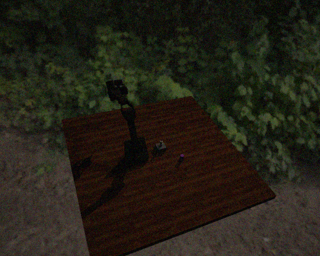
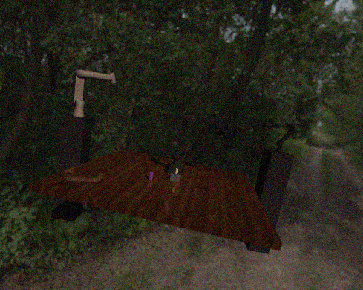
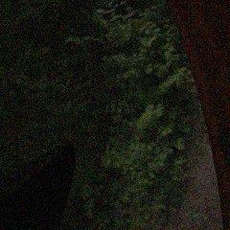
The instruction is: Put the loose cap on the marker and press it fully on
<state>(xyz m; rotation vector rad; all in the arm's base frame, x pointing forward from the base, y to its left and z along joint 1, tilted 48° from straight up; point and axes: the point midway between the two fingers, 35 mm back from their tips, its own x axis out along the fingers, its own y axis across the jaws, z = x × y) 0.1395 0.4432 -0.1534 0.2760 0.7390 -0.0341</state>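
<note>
The purple cap is 600 mm to the right of my gripper tip, 310 mm below it and 190 mm ahead of it. From my gripper tip the other things lie so: holder block: 430 mm to the right, 320 mm below, 100 mm ahead; then pale marker: 430 mm to the right, 260 mm below, 100 mm ahead.
</note>
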